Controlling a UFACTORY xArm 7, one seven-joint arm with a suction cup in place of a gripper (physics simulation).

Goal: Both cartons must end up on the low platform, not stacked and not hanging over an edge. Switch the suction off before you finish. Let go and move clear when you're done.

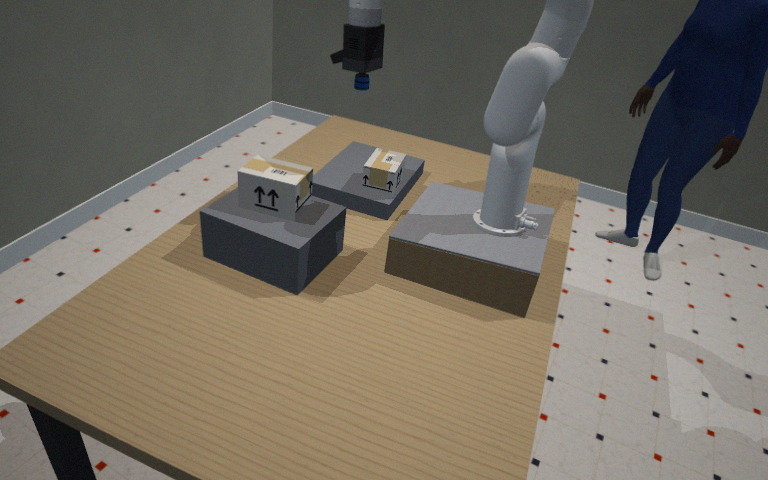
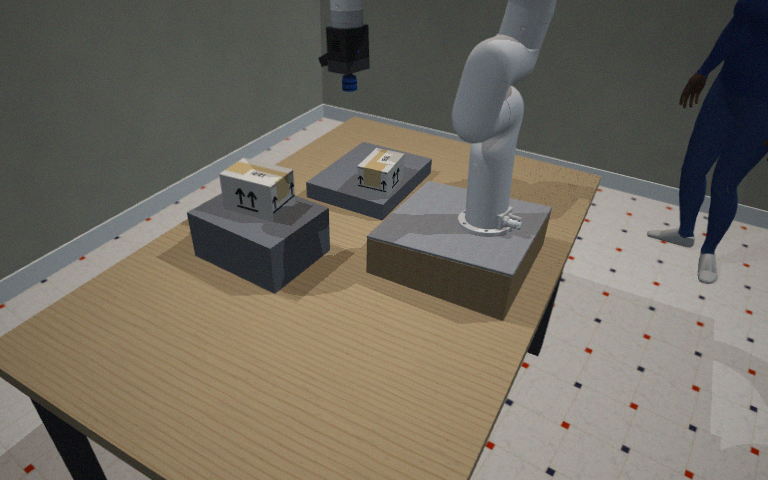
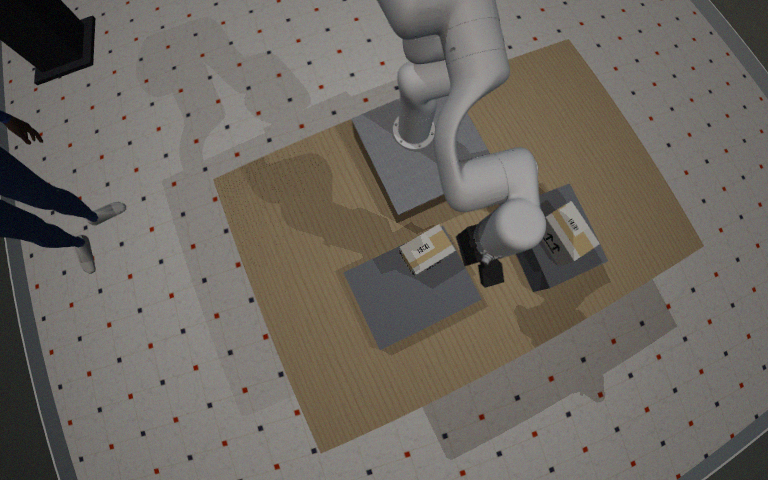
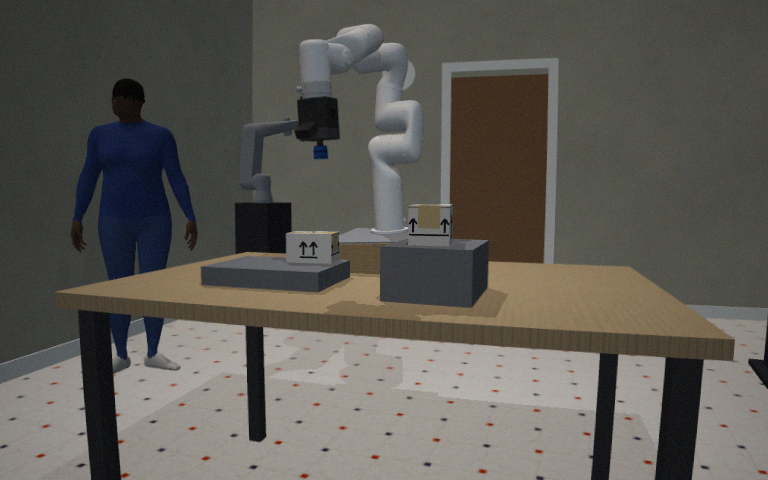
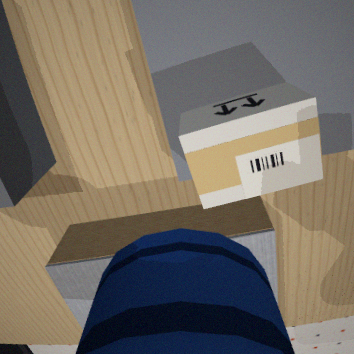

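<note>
The smaller white-and-tan carton stands upright on the low grey platform, close to its edge on the robot base side. The larger carton stands upright on the taller grey block. My blue suction cup hangs high above the table, touching neither carton, with nothing on it.
The robot base stands on a wooden plinth beside the low platform and the taller block. A strip of table separates the platform and the block. A person in blue stands beyond the table.
</note>
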